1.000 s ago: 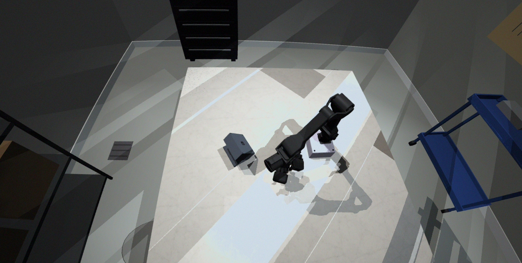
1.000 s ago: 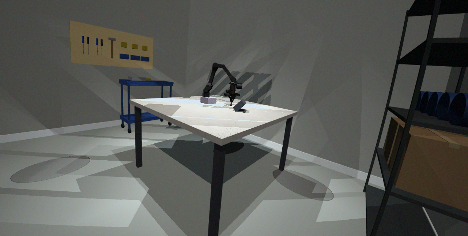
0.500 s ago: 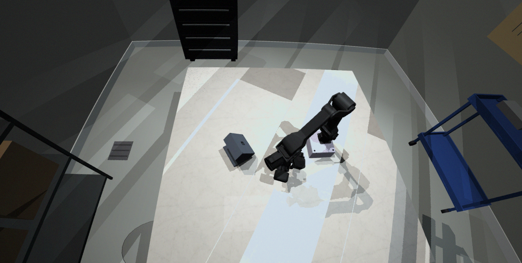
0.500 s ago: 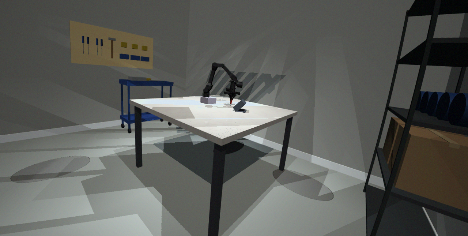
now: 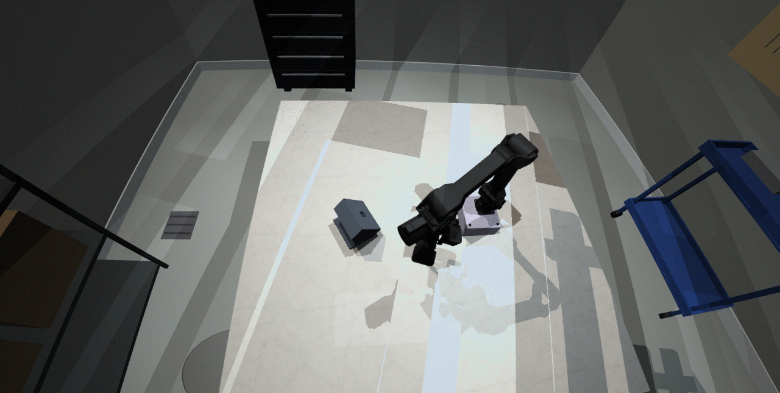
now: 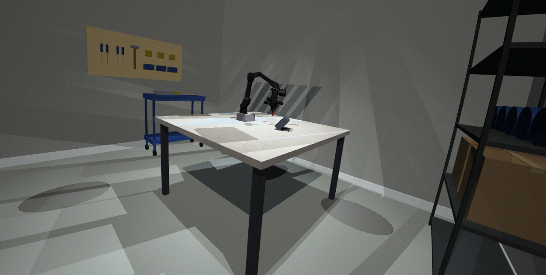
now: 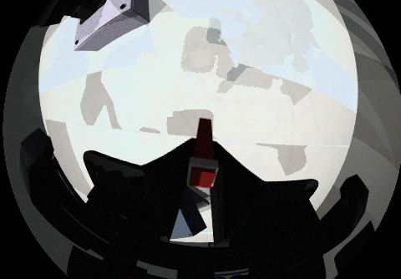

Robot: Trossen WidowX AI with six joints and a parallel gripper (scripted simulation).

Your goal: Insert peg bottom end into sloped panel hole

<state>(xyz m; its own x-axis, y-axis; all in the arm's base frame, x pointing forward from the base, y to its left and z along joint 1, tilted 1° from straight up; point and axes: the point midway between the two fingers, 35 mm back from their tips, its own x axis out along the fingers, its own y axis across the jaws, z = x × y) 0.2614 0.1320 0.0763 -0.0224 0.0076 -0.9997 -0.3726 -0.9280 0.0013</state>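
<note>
The sloped panel lies 20 cm ahead of my gripper tip, 13 cm to the right of it and 6 cm below it. From my gripper tip the other things lie so: red peg (2 cm above).
</note>
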